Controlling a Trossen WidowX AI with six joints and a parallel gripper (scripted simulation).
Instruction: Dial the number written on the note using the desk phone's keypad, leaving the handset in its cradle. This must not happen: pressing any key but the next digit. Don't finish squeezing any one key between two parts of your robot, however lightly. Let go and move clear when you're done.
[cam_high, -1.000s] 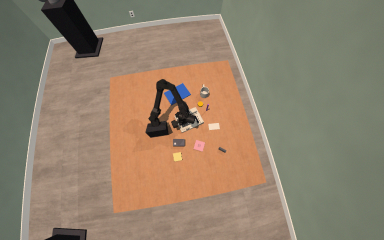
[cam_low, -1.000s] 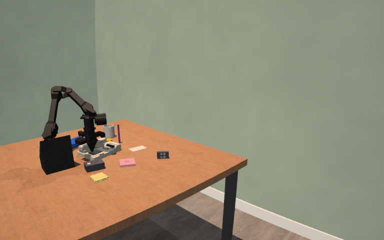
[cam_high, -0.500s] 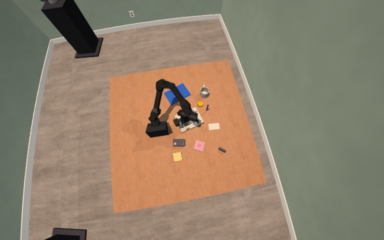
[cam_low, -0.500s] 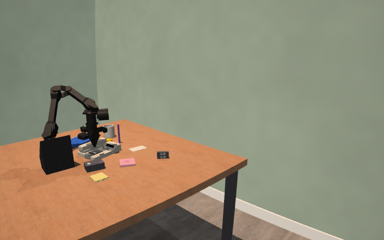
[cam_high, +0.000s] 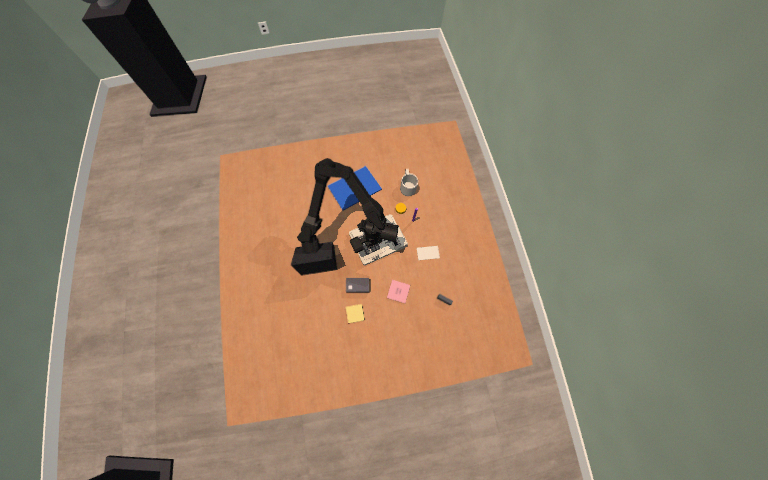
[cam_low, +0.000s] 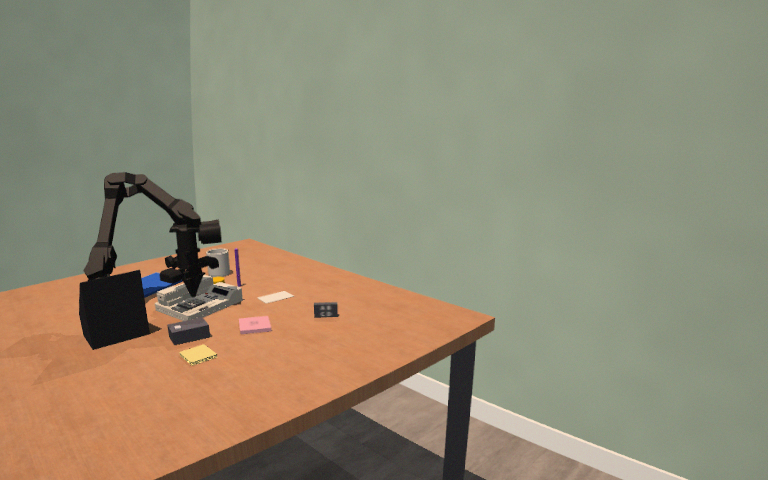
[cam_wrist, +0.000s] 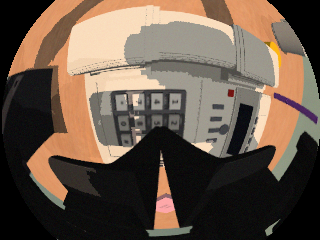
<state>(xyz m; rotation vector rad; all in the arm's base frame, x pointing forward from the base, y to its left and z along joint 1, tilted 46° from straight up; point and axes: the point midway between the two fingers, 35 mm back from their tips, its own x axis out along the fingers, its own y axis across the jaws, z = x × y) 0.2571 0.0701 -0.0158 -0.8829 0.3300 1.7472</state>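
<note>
The cream desk phone lies 60 mm below my hand, 30 mm to the left of it and 30 mm ahead of it. From my hand the other things lie so: purple pen 200 mm ahead, 130 mm to the left, 10 mm below; cream card 250 mm ahead, 80 mm below, 40 mm to the right; grey handset 80 mm to the left, 30 mm below.
</note>
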